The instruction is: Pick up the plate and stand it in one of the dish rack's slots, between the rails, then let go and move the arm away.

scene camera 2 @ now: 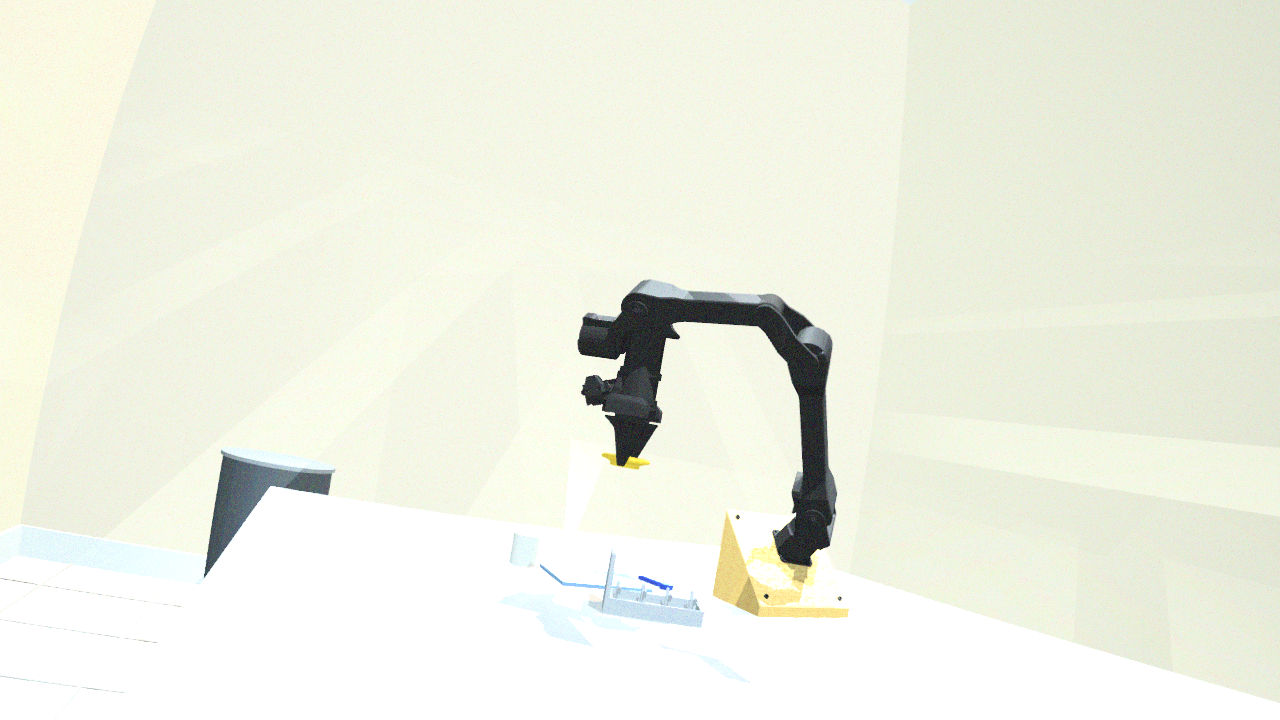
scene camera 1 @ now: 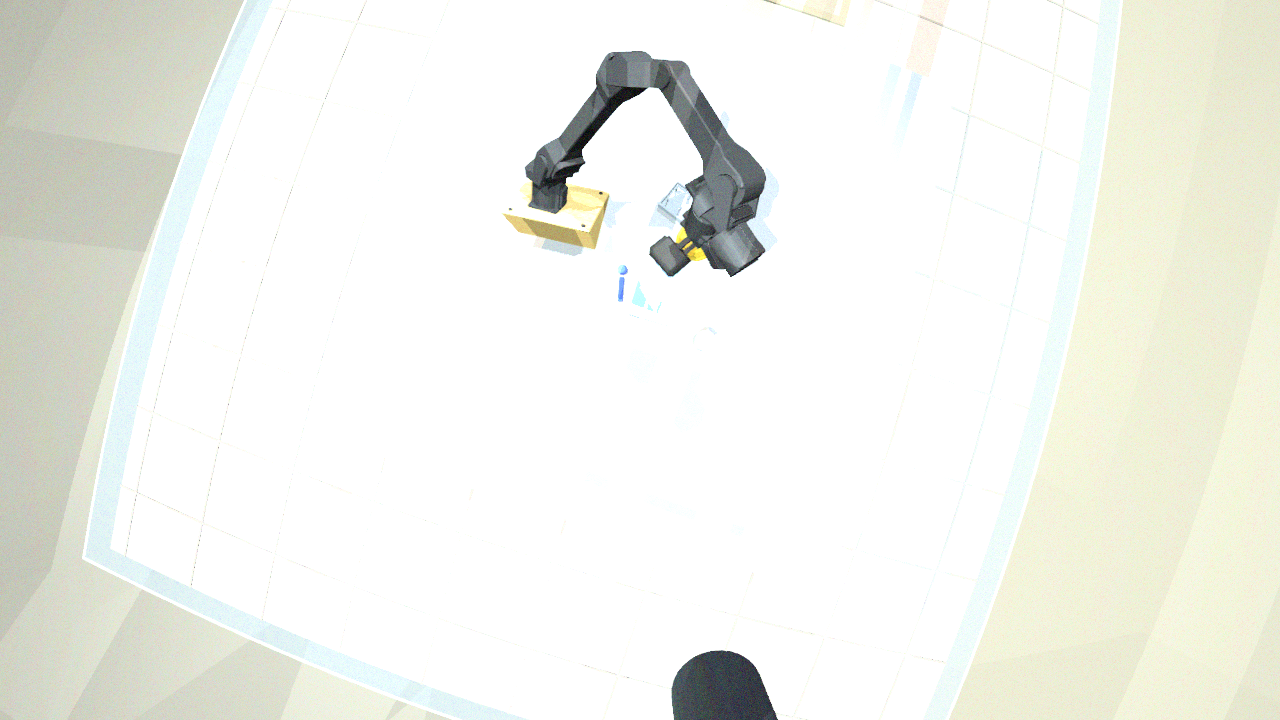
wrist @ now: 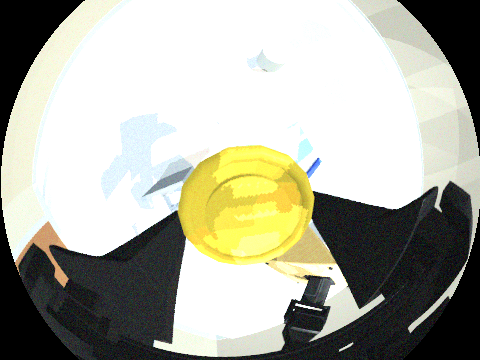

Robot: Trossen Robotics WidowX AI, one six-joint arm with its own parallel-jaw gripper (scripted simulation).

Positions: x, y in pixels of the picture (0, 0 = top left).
Labels:
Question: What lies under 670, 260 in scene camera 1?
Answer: The gripper.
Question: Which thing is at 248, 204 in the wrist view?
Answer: A yellow plate.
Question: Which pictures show the gripper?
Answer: Scene camera 2, scene camera 1 and the wrist view: all of them.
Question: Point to a pale grey dish rack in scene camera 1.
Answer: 677, 200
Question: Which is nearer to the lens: the pale grey dish rack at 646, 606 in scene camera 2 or the white cup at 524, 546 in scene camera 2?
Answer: The pale grey dish rack.

